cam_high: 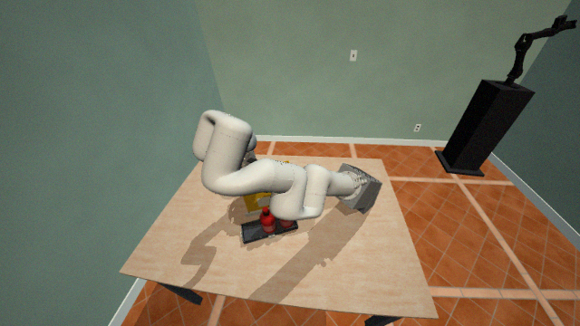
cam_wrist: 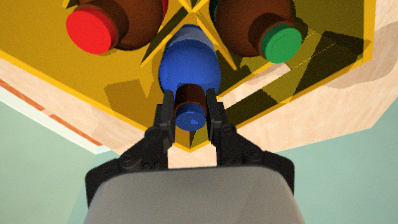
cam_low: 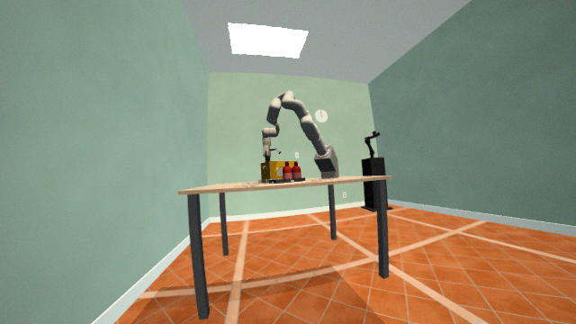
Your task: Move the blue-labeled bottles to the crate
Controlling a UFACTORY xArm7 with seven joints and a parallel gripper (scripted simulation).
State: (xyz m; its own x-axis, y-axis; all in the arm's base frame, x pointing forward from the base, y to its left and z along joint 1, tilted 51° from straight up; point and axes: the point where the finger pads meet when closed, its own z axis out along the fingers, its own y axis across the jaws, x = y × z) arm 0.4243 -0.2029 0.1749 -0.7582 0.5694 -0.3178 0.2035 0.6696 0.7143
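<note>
The blue-labeled bottle is 7 cm below my hand. The rest, counted from my hand: yellow crate: 10 cm behind, 9 cm below; then dark tray: 19 cm to the left, 16 cm below, 15 cm behind.
</note>
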